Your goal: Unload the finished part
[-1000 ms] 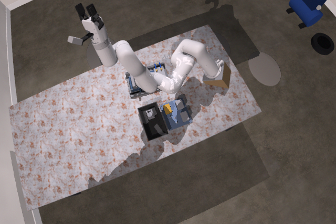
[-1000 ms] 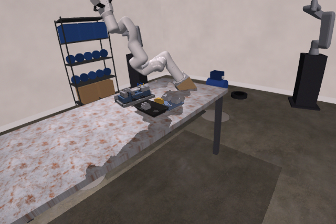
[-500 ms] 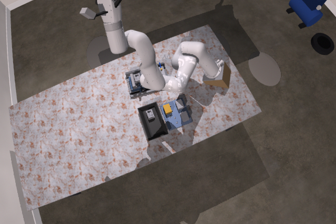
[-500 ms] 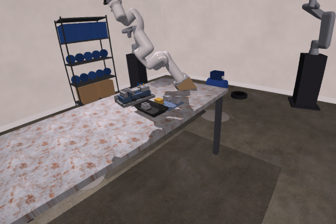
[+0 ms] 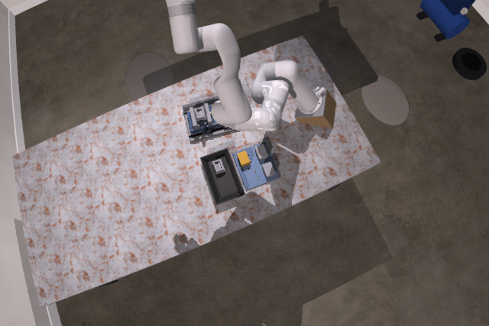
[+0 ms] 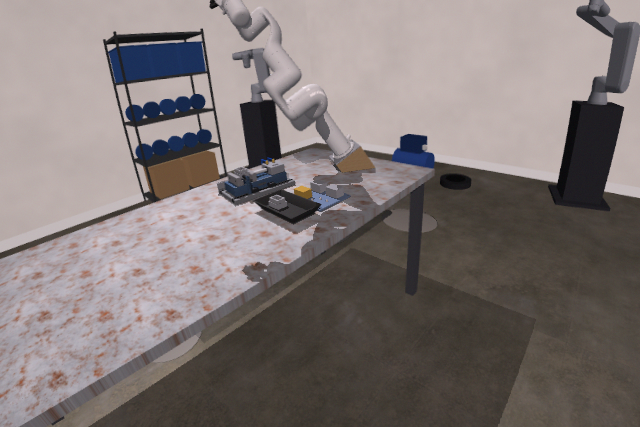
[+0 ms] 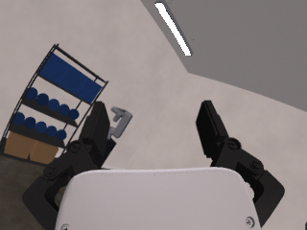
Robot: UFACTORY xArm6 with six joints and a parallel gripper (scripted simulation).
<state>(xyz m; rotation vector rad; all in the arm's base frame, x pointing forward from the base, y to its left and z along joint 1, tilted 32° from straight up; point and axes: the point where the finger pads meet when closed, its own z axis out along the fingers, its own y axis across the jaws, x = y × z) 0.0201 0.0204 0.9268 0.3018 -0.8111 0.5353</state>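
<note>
The vise rod lies 80 cm below my hand, 11 cm to the left of it and 4 cm ahead of it. From my hand the other things lie so: blue fixture plate: 87 cm below, 42 cm to the left, 6 cm ahead; yellow block: 85 cm below, 36 cm to the left, 8 cm ahead.
</note>
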